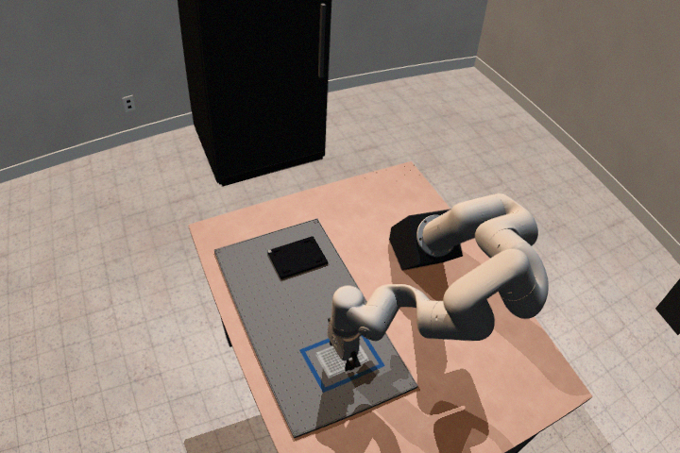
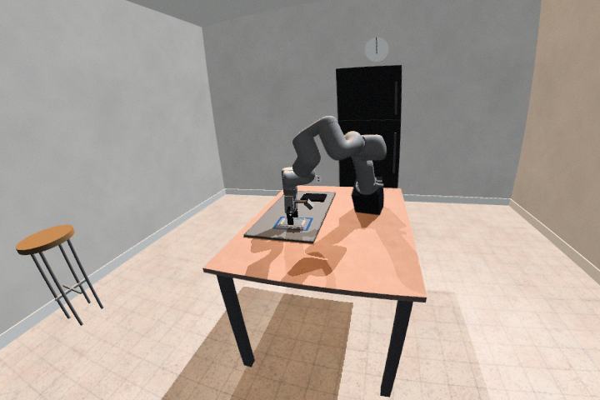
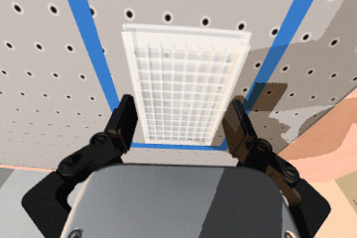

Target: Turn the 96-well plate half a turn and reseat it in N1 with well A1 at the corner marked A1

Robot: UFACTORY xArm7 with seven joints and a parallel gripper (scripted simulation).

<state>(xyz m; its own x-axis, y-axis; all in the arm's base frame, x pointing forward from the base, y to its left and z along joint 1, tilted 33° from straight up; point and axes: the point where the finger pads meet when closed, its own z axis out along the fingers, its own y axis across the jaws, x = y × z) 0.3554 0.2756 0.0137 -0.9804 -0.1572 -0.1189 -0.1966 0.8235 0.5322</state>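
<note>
My hand is 20 mm above the 96-well plate. From my hand the other things lie so: pale A1 mark: 120 mm ahead, 430 mm to the right, 10 mm below; then black plate nest N1: 40 mm ahead, 390 mm to the right, 20 mm below.
</note>
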